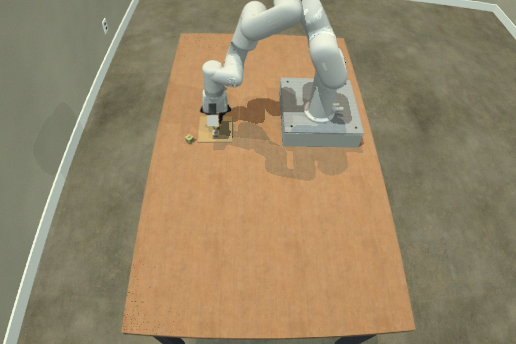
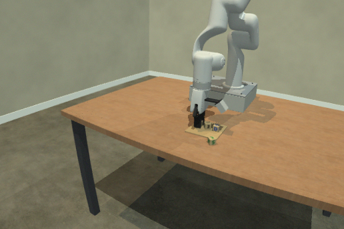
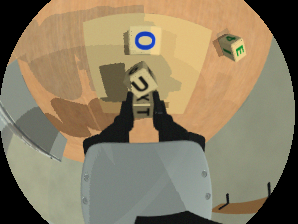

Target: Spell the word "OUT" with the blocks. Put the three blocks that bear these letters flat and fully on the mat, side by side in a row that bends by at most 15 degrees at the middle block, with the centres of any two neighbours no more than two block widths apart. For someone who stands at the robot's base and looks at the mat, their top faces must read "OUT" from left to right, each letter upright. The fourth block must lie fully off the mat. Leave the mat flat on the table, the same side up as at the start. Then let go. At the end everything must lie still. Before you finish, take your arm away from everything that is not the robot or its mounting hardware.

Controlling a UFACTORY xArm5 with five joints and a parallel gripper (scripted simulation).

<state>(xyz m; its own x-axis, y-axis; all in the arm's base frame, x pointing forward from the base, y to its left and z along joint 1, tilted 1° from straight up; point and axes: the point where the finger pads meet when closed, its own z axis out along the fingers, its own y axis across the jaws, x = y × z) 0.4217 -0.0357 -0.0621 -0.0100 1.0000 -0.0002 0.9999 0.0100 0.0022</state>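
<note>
Right now my hand is 4 cm to the right of the U block and 1 cm above it. Round my hand: tan mat: 4 cm to the left, 2 cm below.
</note>
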